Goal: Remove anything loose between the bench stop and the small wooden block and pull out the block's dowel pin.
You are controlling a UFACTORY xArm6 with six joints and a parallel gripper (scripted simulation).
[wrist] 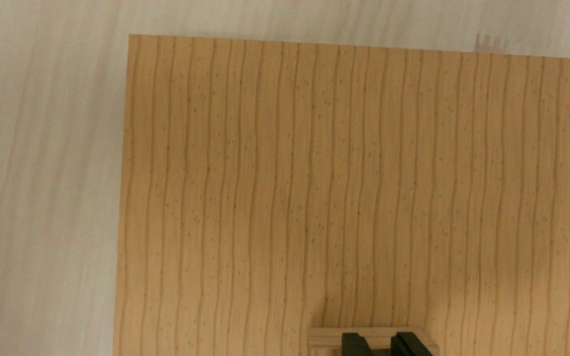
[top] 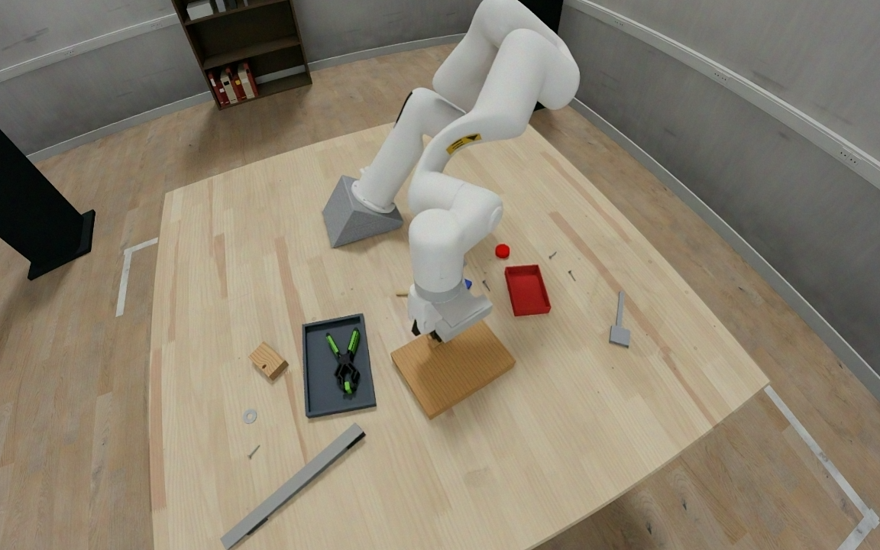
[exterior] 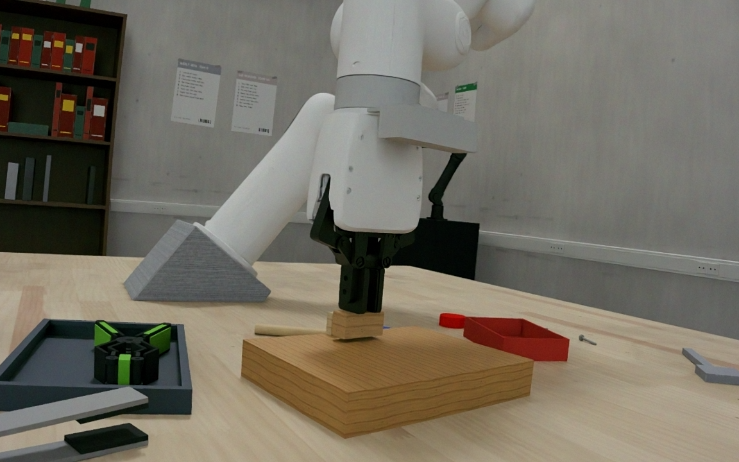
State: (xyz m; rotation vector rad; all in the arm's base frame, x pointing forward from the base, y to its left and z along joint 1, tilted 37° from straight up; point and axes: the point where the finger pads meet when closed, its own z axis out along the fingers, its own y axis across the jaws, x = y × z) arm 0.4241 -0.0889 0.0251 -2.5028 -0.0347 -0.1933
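Right now the dowel pin is 20 mm below my hand. From my hand the other things lie so: loose dowel: 140 mm behind, 70 mm below, 20 mm to the left; bench board: 50 mm below, 40 mm ahead; small wooden block: 30 mm below.
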